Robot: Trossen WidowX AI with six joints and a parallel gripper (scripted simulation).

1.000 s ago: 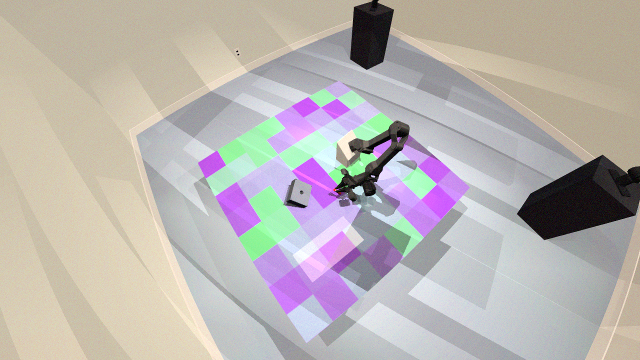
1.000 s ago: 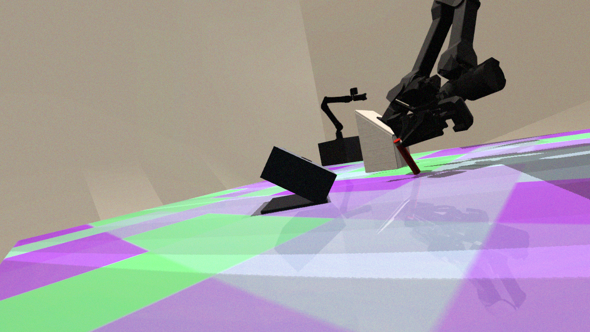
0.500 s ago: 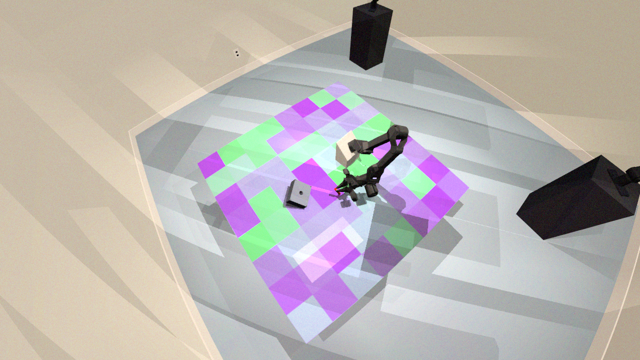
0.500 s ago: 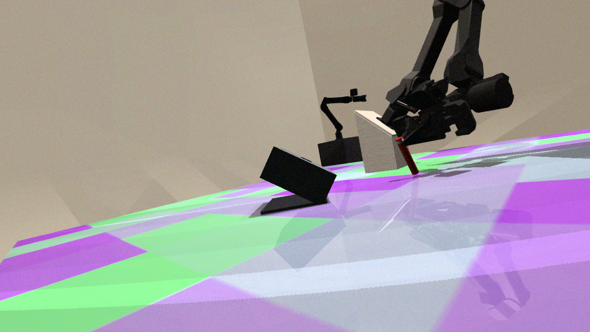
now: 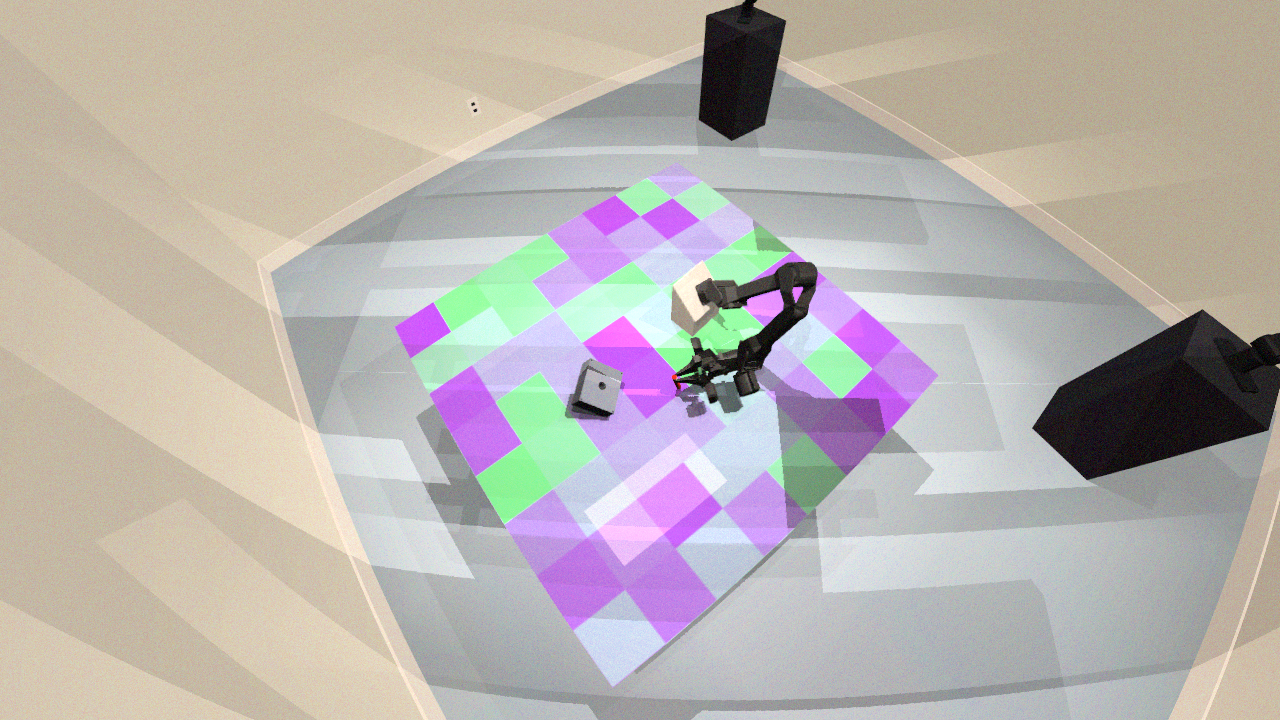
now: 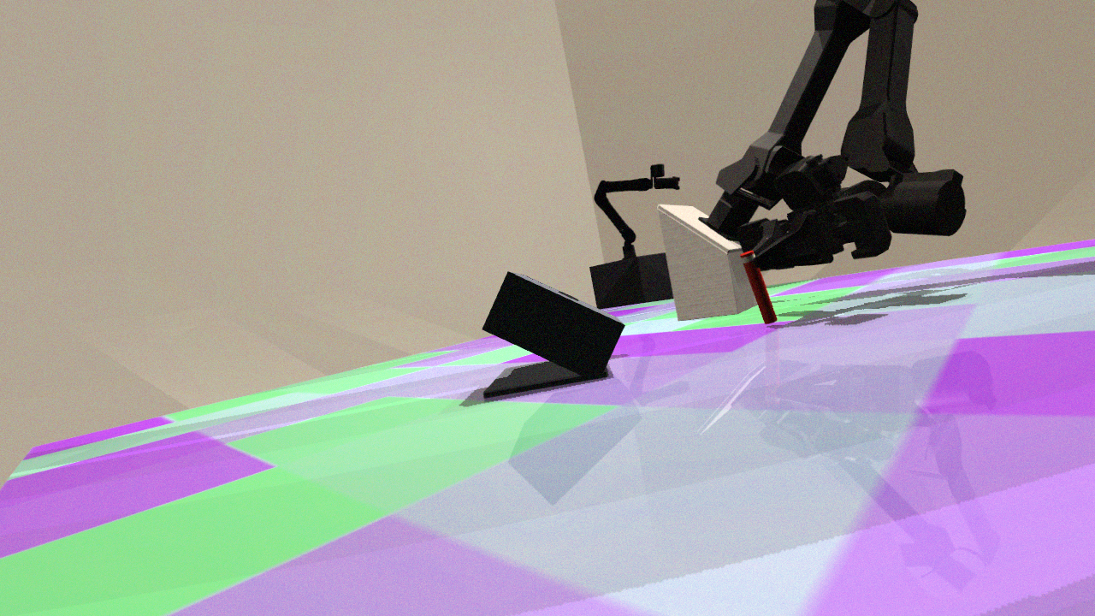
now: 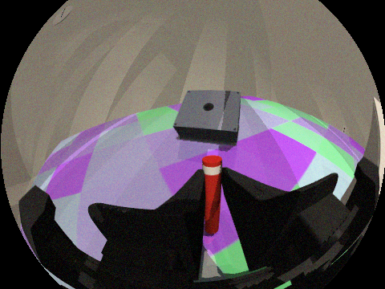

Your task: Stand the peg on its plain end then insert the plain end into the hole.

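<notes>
My gripper tip is now 1 cm above the peg. From my gripper tip the other things lie so: sloped panel (18 cm ahead, 12 cm to the right, 2 cm below).
</notes>
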